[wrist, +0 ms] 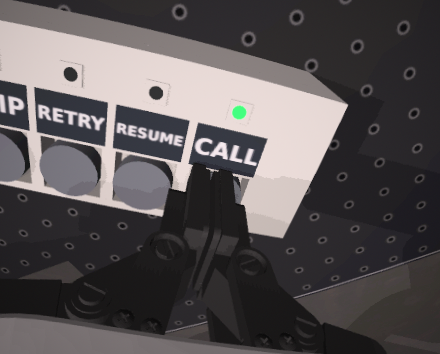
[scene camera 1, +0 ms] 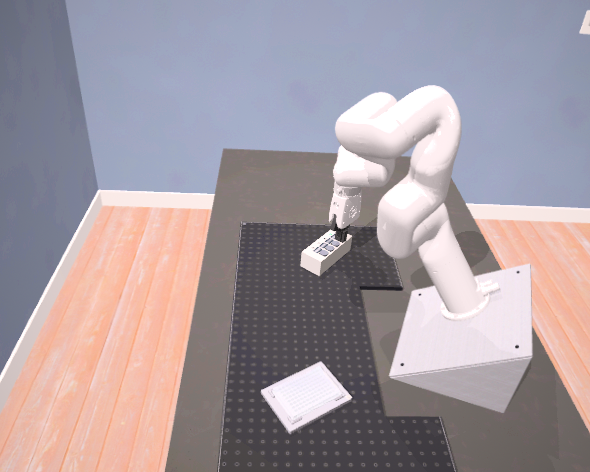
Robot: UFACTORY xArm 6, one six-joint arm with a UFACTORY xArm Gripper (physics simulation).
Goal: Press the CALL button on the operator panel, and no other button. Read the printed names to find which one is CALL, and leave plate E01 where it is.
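Observation:
The white operator panel stands on the dark perforated mat. In the wrist view the CALL label is at the panel's right end, and the small lamp above it glows green. The CALL button is mostly hidden behind the fingertips; a sliver shows at their right. My gripper is shut and empty, its tips at the CALL button. Plate E01, a white plate, lies on the mat near the front in the scene view; its name is not readable.
The RESUME button and RETRY button are left of the fingers, their lamps dark. Another button, its label partly cut off, is at the left edge. The perforated mat lies under panel and plate. The robot's base block stands at the right.

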